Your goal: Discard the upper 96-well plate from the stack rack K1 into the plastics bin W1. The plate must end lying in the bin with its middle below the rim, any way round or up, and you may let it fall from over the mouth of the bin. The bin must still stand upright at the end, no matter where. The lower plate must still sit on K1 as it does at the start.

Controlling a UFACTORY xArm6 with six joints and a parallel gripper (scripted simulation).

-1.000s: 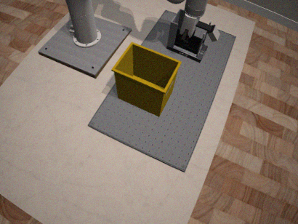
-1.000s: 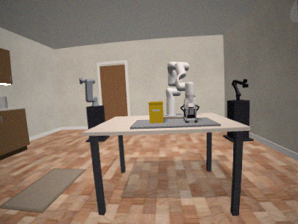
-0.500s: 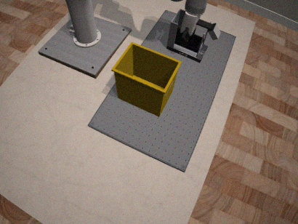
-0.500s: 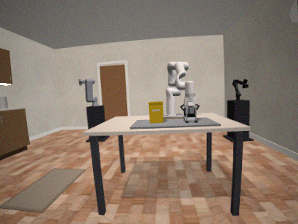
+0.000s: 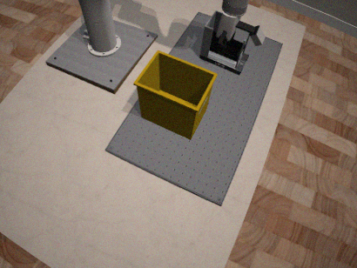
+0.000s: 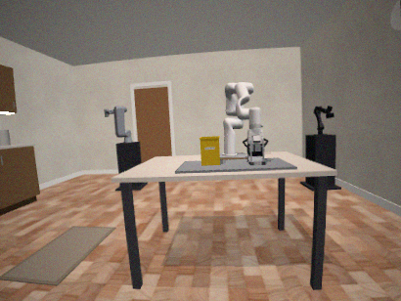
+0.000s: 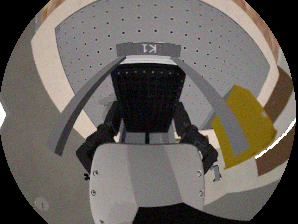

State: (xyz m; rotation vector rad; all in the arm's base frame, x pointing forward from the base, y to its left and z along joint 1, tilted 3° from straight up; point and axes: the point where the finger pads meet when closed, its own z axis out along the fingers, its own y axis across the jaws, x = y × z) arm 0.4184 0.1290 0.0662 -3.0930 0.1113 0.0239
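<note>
Right now my hand is 5 cm above the pale plate. The rest, counted from my hand: yellow plastics bin W1: 6 cm behind, 29 cm to the right, 2 cm above; black 96-well plate: 1 cm below.
</note>
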